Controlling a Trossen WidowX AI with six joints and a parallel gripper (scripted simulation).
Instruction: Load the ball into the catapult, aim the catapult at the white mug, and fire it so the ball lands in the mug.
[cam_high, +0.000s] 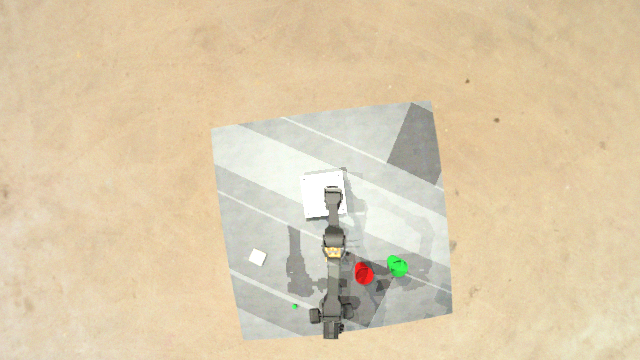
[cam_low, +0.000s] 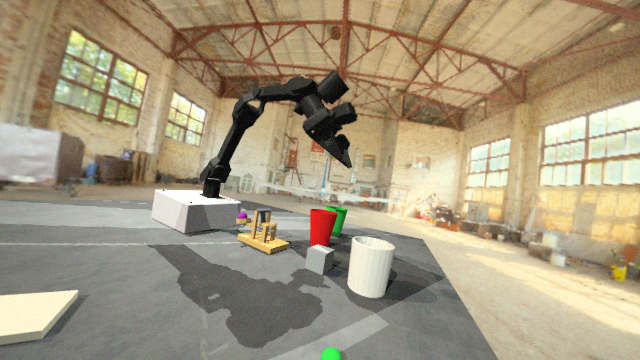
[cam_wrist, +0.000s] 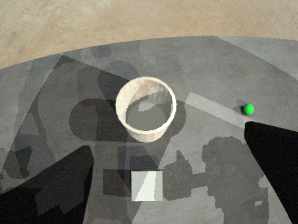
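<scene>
Right now my gripper tip is 350 mm past the magenta ball, 30 mm to the right of it and 200 mm above it. From my gripper tip the other things lie so: grey cube (40 mm behind, 20 mm to the left, 240 mm below); white mug (90 mm ahead, 10 mm to the left, 240 mm below); red cup (120 mm behind, 180 mm to the left, 230 mm below).
</scene>
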